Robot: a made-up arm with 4 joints. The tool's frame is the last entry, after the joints.
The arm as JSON. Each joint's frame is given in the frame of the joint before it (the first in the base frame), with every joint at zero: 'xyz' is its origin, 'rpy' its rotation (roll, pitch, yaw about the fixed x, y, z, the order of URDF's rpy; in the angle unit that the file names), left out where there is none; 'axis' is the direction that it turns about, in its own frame. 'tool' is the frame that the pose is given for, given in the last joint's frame.
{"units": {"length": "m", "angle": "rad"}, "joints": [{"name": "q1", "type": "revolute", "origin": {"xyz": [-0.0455, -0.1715, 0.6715]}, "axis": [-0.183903, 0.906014, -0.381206]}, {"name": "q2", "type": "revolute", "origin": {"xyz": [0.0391, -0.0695, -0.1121]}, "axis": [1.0, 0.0, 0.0]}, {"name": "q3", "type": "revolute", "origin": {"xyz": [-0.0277, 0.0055, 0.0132]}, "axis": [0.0, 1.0, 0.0]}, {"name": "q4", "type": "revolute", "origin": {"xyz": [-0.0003, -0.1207, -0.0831]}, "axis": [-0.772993, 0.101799, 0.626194]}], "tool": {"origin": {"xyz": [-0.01, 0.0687, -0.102], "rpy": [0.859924, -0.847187, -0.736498]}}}
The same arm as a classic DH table. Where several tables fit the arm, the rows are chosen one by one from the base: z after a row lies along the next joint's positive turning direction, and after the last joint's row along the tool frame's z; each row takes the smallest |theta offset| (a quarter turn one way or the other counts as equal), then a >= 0, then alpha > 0; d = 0 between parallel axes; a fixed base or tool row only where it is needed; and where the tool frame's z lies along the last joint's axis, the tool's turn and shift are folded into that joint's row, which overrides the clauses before.
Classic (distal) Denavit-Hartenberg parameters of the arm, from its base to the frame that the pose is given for. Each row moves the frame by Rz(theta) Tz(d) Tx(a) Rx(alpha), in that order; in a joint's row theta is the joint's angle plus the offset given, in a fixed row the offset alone. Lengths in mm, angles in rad.
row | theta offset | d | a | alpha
base (fixed) | 0.2003 | 605.9 | -78.7 | -1.9619
q1 | -1.4936 | -193 | -130.3 | -1.7558
q2 | 0.3983 | 7.5 | 13.2 | 1.5708
q3 | 0.6809 | -109.9 | -64.8 | 1.4688
q4 | -0.5749 | -64.7 | -112.1 | 0.402
tool (fixed) | 0.1149 | -40 | 0 | 0

